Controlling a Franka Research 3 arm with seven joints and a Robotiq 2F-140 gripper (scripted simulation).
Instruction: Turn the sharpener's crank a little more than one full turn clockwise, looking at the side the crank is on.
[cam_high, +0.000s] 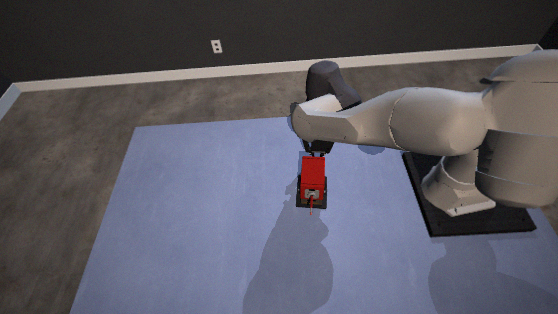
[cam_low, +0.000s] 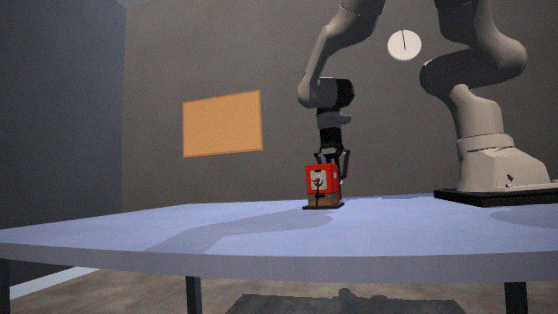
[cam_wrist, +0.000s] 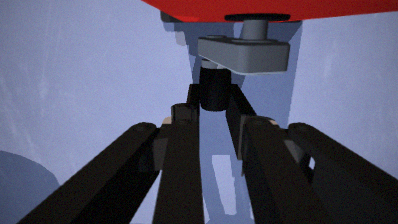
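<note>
Right now my hand is 1 cm short of the crank and 2 cm to the right of it.
</note>
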